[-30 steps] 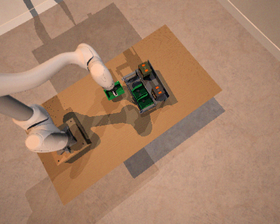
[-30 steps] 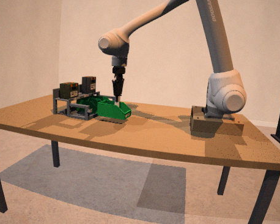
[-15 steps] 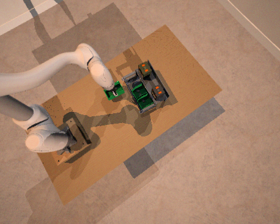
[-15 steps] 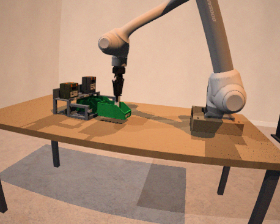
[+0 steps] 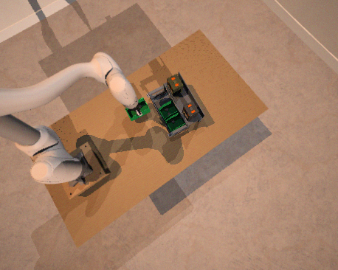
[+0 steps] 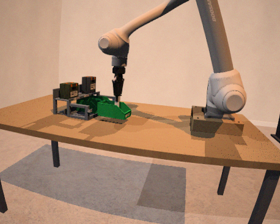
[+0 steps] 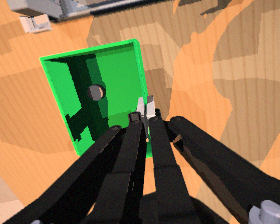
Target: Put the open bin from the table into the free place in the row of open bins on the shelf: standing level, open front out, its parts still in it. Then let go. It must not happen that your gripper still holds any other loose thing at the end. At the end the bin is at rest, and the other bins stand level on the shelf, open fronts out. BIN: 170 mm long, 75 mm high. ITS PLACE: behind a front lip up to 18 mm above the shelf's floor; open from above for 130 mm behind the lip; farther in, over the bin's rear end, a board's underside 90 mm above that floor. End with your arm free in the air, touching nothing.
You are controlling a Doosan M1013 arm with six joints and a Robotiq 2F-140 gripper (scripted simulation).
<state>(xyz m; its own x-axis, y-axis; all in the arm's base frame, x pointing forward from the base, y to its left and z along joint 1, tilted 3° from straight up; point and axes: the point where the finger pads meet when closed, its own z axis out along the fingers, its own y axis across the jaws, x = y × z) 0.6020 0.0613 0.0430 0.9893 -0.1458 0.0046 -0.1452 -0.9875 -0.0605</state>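
Now: hand 120 mm short of the shelf lip, 100 mm above it and 80 mm to the left of it.
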